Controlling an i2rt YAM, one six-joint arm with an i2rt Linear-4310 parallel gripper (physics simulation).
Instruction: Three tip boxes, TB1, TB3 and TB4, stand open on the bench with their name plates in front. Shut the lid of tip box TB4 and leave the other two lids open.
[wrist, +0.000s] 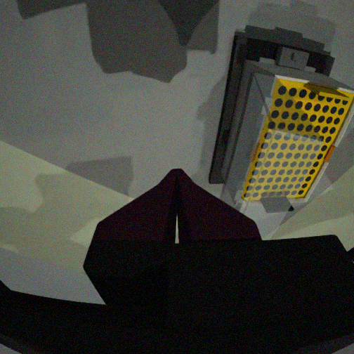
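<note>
One tip box with a yellow, black-holed rack (300, 115) stands at the upper right of the wrist view. Its clear lid (239, 135) shows as a see-through panel along the rack's left side, and clear plastic also overlaps the view of the rack's lower part. The lid's exact angle is hard to tell. No readable name plate shows, so I cannot tell which box this is. The other two boxes are not recognisable in this view. My gripper (176, 177) is shut and empty, with its dark red fingertips meeting to the lower left of the box, apart from it in the picture.
A dark bar (227, 120) runs along the box's left side and joins a dark block (277, 42) at its far end. Large dark shadows fall on the grey surface (150, 130) at the top. A pale yellow-green band (22, 172) crosses at the left.
</note>
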